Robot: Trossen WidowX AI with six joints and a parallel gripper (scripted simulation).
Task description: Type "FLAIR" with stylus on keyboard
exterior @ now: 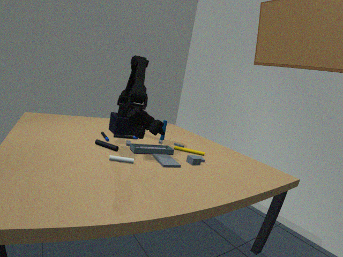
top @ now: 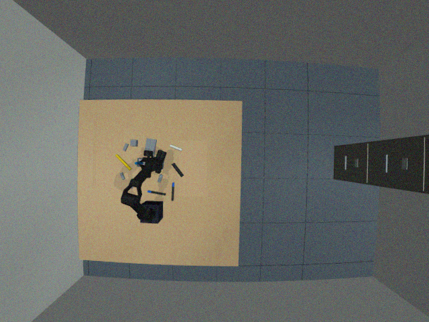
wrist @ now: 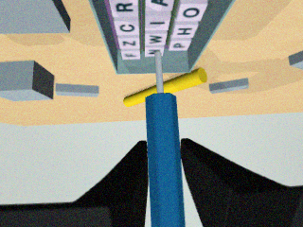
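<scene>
Now: the grey pad 12 cm ahead of my gripper tip, 3 cm to the right of it and 9 cm below it. Round my gripper tip: yellow cylinder 1 cm behind, 17 cm to the left, 8 cm below; then small grey block 11 cm behind, 12 cm to the right, 8 cm below; then blue stylus 2 cm below.
</scene>
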